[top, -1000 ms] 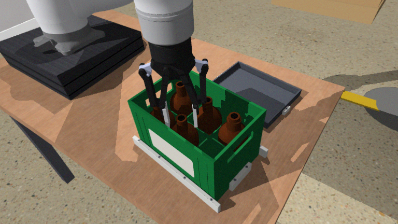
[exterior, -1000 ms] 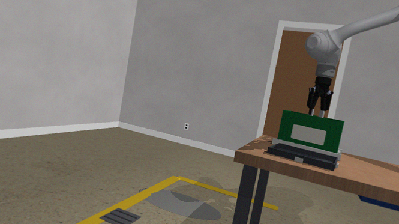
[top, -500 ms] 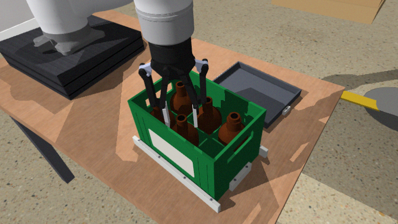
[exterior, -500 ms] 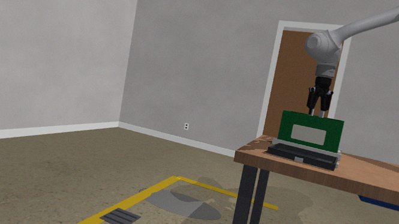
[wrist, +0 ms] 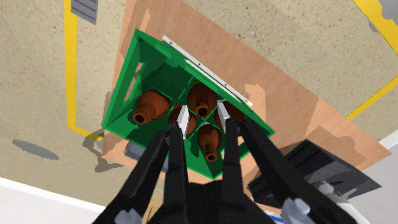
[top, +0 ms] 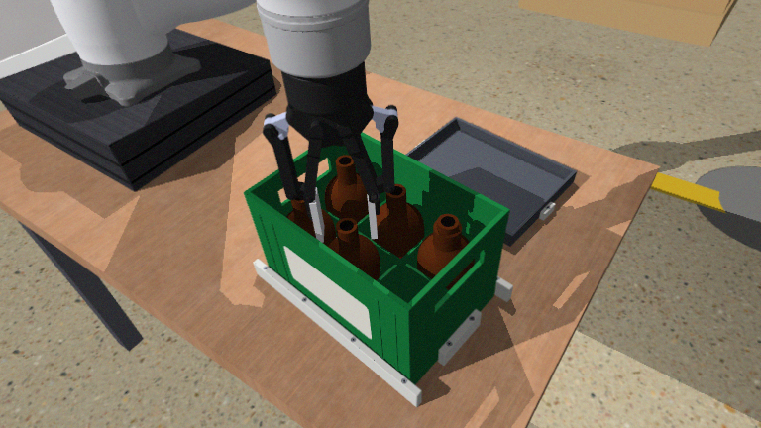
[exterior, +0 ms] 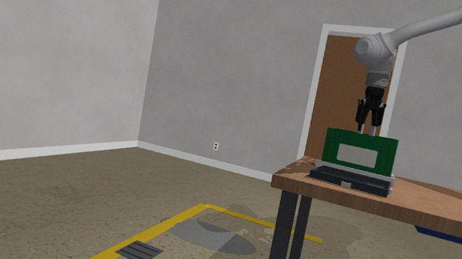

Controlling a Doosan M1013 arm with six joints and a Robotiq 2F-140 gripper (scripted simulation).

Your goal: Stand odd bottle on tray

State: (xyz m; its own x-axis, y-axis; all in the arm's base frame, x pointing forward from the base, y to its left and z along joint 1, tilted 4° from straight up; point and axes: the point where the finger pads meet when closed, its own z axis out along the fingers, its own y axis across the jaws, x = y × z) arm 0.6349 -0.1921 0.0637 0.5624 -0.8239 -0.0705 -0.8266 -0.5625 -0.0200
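The crate lies 1 cm ahead of my hand, 4 cm to the left of it and 10 cm below it. The rest, counted from my hand: grey tray: 4 cm ahead, 32 cm to the left, 17 cm below.
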